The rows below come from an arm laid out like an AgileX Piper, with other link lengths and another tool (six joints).
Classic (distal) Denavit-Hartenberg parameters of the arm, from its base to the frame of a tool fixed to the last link. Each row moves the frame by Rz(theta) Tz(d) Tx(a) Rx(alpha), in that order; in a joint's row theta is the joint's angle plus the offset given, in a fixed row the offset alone. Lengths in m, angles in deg.
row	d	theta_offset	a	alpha
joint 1	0.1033	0.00	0.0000	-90.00
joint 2	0.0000	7.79	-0.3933	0.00
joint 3	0.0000	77.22	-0.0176	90.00
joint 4	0.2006	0.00	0.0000	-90.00
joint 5	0.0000	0.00	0.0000	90.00
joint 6	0.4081	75.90	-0.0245	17.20
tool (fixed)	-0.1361	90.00	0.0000	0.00
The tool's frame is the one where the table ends.
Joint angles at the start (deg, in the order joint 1, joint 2, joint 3, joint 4, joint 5, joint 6): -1.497 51.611 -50.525 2.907 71.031 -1.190
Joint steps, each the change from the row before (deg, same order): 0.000 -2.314 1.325 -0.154 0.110 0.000; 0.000 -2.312 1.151 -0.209 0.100 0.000; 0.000 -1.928 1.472 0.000 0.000 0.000; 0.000 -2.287 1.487 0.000 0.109 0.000; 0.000 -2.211 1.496 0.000 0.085 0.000
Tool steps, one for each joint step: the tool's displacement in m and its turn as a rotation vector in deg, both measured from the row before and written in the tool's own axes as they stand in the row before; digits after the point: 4 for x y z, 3 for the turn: -0.0105 -0.0021 0.0015 -0.369 0.812 0.014; -0.0096 -0.0016 0.0008 -0.468 0.975 0.021; -0.0094 -0.0026 0.0036 -0.114 0.441 0.015; -0.0104 -0.0028 0.0035 -0.173 0.669 0.018; -0.0100 -0.0027 0.0040 -0.158 0.610 0.017
